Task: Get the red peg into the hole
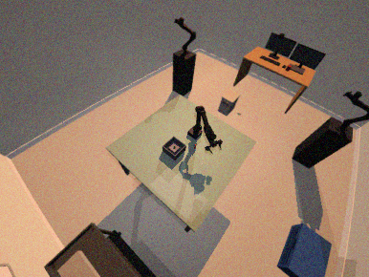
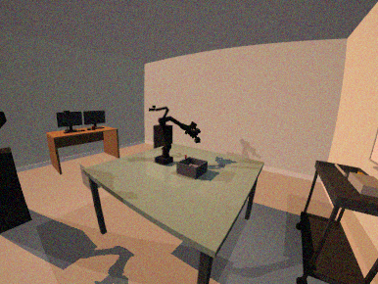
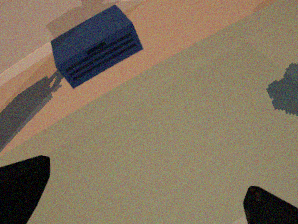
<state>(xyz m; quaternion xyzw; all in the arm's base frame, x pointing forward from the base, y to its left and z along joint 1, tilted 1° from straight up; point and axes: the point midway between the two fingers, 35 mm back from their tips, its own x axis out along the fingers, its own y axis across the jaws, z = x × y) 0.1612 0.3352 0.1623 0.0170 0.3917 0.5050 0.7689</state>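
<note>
Right now my gripper tip is 25 cm to the left of the red peg and 15 cm above it. Round my gripper tip: dark box: 42 cm to the right, 18 cm ahead, 16 cm below; plate: 42 cm to the right, 18 cm ahead, 14 cm below.
</note>
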